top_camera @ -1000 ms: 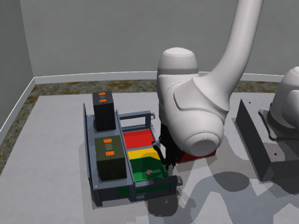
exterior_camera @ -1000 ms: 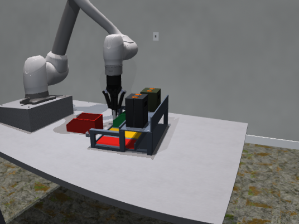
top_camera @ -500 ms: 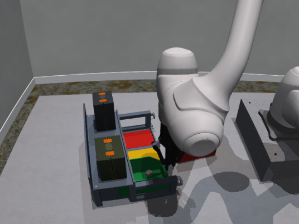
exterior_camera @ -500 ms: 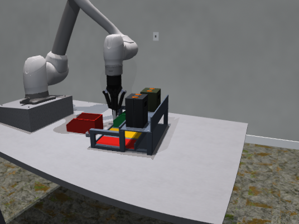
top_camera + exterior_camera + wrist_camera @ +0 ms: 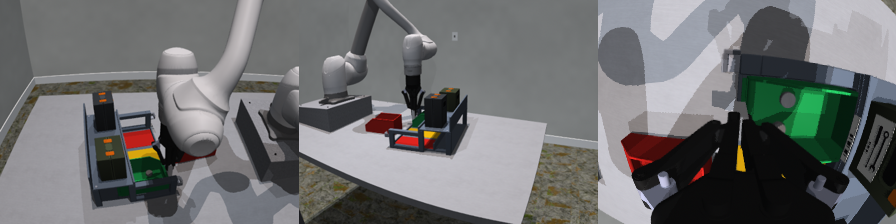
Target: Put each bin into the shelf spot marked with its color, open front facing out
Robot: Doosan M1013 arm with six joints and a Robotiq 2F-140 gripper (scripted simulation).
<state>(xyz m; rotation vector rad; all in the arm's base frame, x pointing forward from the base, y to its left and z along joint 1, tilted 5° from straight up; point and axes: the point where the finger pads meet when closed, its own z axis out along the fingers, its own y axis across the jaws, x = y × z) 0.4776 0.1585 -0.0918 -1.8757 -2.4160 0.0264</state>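
Now: the red bin 10 cm behind my hand, 14 cm to the right of it and 2 cm below it. Round my hand: green bin (9 cm ahead, 2 cm to the left, 1 cm below).
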